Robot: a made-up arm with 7 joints.
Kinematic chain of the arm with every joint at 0, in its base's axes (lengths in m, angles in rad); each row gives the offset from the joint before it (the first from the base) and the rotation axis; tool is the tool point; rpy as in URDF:
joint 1: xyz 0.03 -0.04 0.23 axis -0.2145 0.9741 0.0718
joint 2: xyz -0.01 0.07 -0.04 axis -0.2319 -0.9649 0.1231
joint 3: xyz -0.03 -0.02 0 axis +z
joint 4: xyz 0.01 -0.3 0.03 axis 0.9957 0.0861 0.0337
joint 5: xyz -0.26 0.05 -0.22 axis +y
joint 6: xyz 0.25 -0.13 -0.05 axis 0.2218 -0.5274 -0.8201
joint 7: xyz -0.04 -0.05 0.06 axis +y
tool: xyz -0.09 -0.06 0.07 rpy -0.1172 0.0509 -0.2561
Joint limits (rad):
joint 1: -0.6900..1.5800
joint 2: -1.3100..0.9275
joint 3: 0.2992..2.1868
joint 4: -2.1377..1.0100
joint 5: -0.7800..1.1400
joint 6: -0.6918..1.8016
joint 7: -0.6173..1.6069
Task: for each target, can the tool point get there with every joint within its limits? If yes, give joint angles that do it. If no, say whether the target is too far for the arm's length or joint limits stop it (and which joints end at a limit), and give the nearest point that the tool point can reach.
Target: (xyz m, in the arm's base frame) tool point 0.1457 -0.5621 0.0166
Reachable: yes | joints 0.0142 -0.7164 0.6301 -0.9925 0.5071 -0.1013 -0.4247
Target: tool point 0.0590 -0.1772 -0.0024
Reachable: yes | joints 0.7532 0.2132 1.8627 0.7044 -0.1805 1.2605 -0.1817
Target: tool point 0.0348 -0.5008 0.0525
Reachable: yes | joints 1.2449 -0.2110 0.8686 -1.1952 -0.6133 1.6105 0.7445
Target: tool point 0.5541 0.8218 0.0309
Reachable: no: joint limits stop it (at a limit: joint 3, joint 5, joint 6, joint 7) | nearest point 0.4559 0.6658 0.0682 | short by 0.188 m
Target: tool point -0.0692 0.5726 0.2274
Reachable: no: joint limits stop it (at a limit: joint 1, joint 2, joint 3, joint 6, joint 7) | nearest point 0.0911 0.4857 0.1615 | short by 0.194 m
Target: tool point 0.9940 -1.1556 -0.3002
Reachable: no: too far | nearest point 0.5327 -0.6030 -0.0619 | short by 0.758 m
